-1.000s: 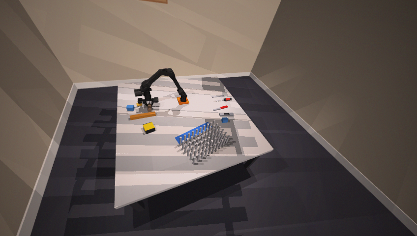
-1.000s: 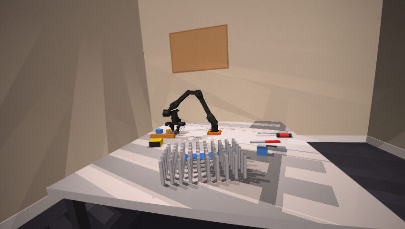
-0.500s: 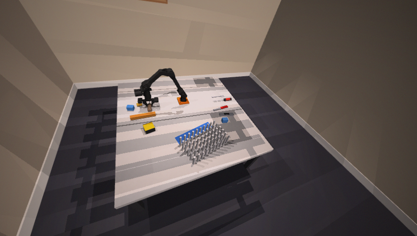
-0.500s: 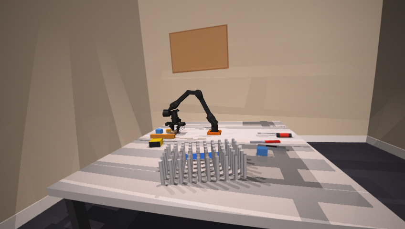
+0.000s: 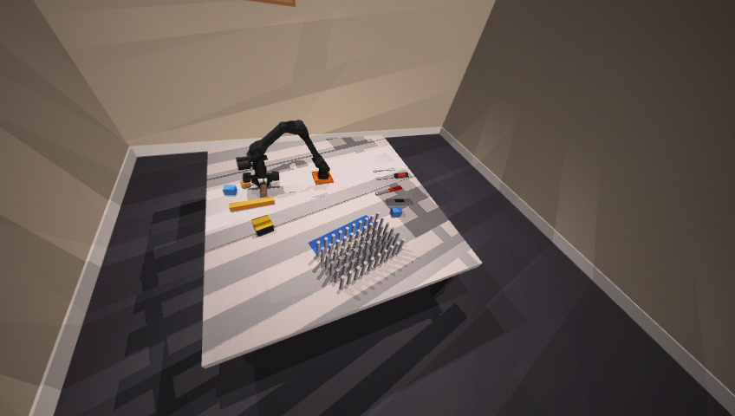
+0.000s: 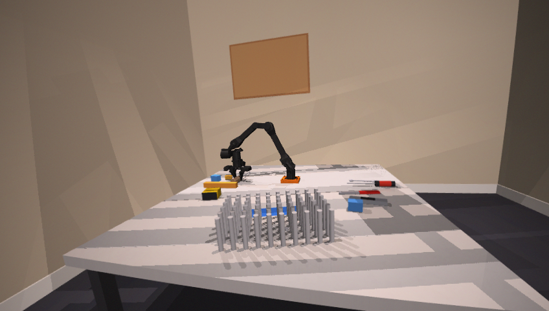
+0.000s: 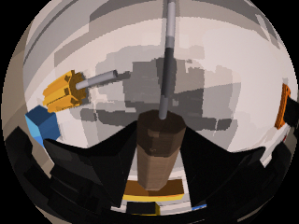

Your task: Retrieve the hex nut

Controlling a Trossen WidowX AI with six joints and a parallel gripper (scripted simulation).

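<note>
The wooden-handled tool is 80 mm behind my gripper tip, 10 mm to the right of it and 10 mm above it. From my gripper tip the other things lie so: orange bar (140 mm ahead, 50 mm to the right, 10 mm above); black block (290 mm ahead, 20 mm to the left, 20 mm above); short orange-handled tool (30 mm behind, 90 mm to the right, 10 mm above).
</note>
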